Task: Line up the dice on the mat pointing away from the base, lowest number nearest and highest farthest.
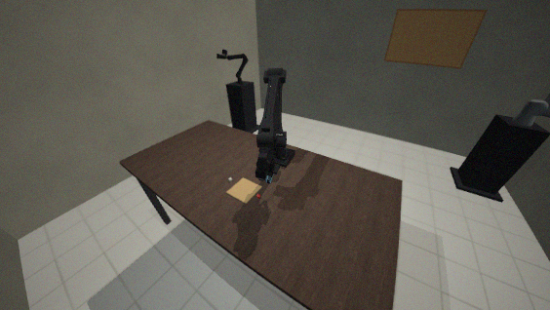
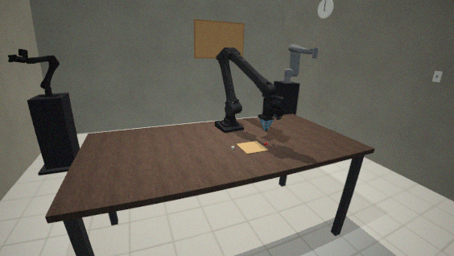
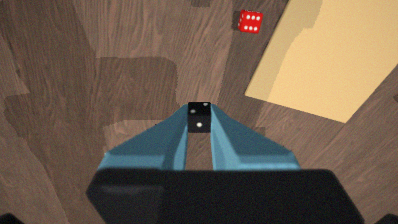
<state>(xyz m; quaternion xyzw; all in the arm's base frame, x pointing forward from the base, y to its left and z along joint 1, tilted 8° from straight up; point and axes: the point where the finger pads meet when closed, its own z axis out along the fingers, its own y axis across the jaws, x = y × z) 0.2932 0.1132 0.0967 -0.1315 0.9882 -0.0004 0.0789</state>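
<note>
Now: hand 130 mm to the left of the tan mat, 80 mm above it and 60 mm short of it. Round my hand: white die 250 mm to the right, 80 mm below, 40 mm ahead; then black die right at my hand; then red die 80 mm below, 60 mm ahead, 30 mm to the right.
</note>
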